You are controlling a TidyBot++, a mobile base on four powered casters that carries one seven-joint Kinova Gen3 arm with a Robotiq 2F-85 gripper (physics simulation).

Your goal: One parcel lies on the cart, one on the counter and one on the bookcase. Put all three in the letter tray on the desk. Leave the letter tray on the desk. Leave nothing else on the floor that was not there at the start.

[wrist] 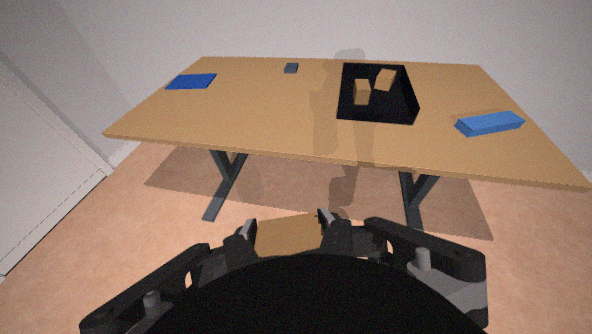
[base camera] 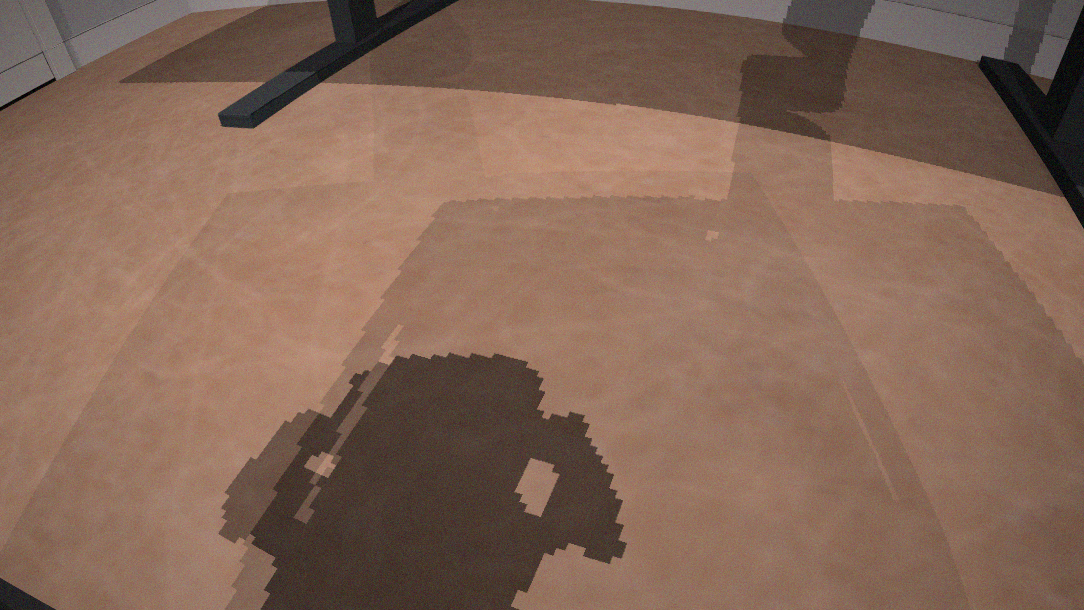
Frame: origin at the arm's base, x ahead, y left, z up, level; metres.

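Seen in the pictures: gripper, fingertip midpoint: (wrist: 288, 225).
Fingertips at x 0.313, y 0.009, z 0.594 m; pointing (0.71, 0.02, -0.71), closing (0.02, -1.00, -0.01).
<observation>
A point is followed by its place in that frame.
My gripper (wrist: 288, 225) {x 0.313, y 0.009, z 0.594 m} is shut on a tan parcel (wrist: 288, 235) {x 0.298, y 0.009, z 0.606 m} in the wrist view; the lower part of the parcel is hidden by the gripper body. The desk (wrist: 260, 115) {x 0.901, y 0.076, z 0.324 m} stands ahead, with its top beyond the gripper. The black letter tray (wrist: 376, 118) {x 0.778, y -0.319, z 0.339 m} lies on the desk, right of the middle. Inside it are two tan parcels, one on the left (wrist: 362, 92) {x 0.892, y -0.304, z 0.377 m} and one farther back on the right (wrist: 385, 79) {x 0.982, y -0.433, z 0.372 m}. The gripper and the parcel it holds are on the near side of the desk, apart from it. The cart, counter and bookcase do not show.
On the desk lie a flat blue item (wrist: 191, 81) {x 1.262, y 0.413, z 0.332 m} at the left, a small grey block (wrist: 291, 68) {x 1.257, y -0.082, z 0.342 m} at the back and a blue box (wrist: 490, 124) {x 0.664, y -0.640, z 0.354 m} at the right. Dark desk feet (base camera: 280, 89) (wrist: 216, 202) stand on the floor. A white door (wrist: 45, 175) {x 1.212, y 1.526, z -0.108 m} is at the left.
</observation>
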